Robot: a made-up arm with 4 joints.
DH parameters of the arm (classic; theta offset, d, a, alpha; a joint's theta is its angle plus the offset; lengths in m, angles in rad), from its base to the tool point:
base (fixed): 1.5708 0.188 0 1.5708
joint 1: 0 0.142 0.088 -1.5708
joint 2: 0 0.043 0.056 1.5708
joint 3: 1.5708 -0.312 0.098 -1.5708
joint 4: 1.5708 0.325 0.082 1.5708
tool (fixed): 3.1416 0.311 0 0
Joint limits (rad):
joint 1: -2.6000..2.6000
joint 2: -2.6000..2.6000
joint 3: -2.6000..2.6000
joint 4: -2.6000..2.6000
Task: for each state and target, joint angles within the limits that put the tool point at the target. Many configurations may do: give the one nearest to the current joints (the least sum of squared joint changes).
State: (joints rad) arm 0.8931 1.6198 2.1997 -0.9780
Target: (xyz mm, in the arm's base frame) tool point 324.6 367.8 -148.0
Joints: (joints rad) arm 1.1789 1.9100 2.2110 -0.2824
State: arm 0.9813 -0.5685 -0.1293 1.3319
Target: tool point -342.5 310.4 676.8
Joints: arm 0.8025 -1.1765 -0.1004 1.4910
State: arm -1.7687 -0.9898 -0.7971 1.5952
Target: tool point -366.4 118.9 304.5
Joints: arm -1.6919 -0.2024 -0.6927 2.4258
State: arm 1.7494 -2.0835 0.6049 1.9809
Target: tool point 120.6 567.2 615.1
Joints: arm 0.9878 -1.7684 0.6754 1.9770
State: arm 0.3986 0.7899 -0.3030 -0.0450
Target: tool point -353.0 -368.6 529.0
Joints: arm 0.5332 0.2889 -0.4826 0.5328
